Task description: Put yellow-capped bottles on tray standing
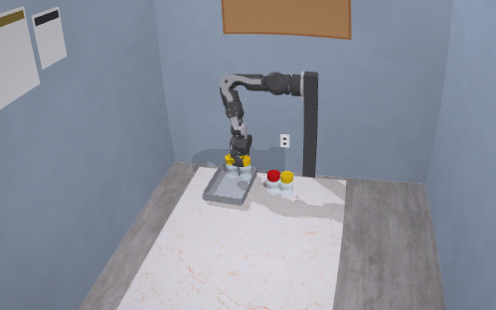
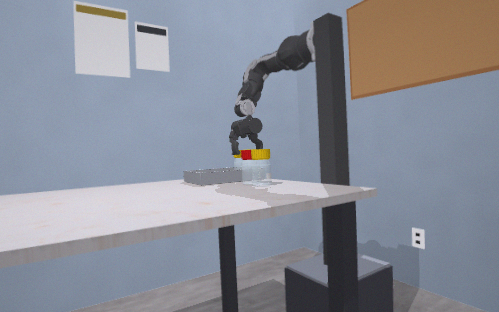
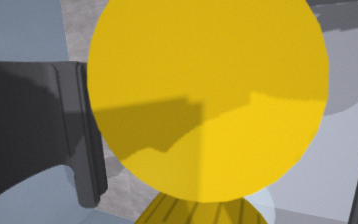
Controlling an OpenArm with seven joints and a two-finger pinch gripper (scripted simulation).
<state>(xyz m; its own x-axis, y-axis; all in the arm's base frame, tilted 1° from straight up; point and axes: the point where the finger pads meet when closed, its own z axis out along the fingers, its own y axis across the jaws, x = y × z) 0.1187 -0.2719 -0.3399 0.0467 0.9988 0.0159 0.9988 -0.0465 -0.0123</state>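
The red-capped bottle lies 170 mm to the left of my hand, 90 mm ahead of it and 50 mm below it. From my hand the other things lie so: grey tray 80 mm below, 80 mm ahead, 30 mm to the right.
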